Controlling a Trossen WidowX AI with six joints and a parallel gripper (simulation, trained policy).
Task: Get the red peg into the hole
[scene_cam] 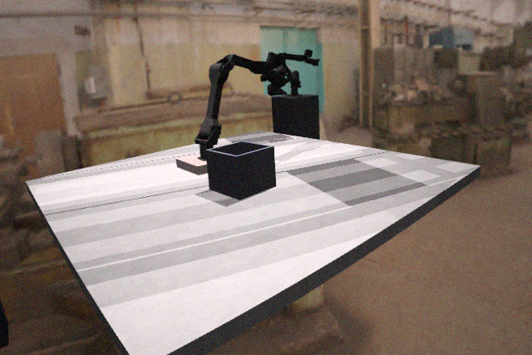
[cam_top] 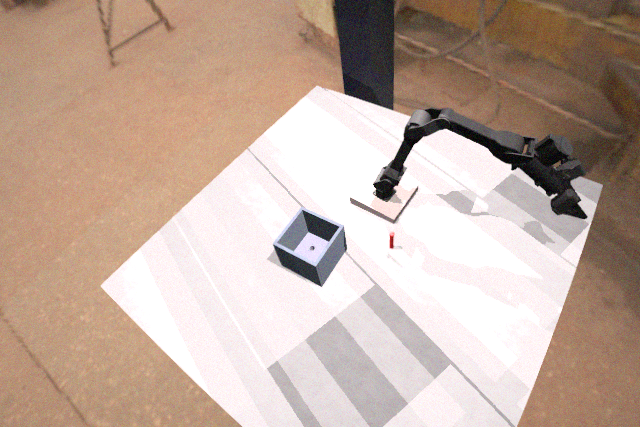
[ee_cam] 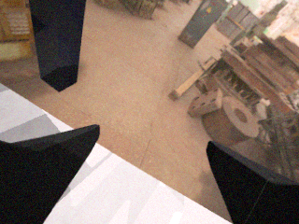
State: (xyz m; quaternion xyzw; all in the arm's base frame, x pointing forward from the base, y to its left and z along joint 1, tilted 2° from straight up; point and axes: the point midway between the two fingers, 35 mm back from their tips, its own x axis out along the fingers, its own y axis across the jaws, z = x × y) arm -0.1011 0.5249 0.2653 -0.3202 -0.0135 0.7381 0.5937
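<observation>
Now: gripper tip 430 mm to the left of the red peg, 260 mm short of it and 220 mm above it.
</observation>
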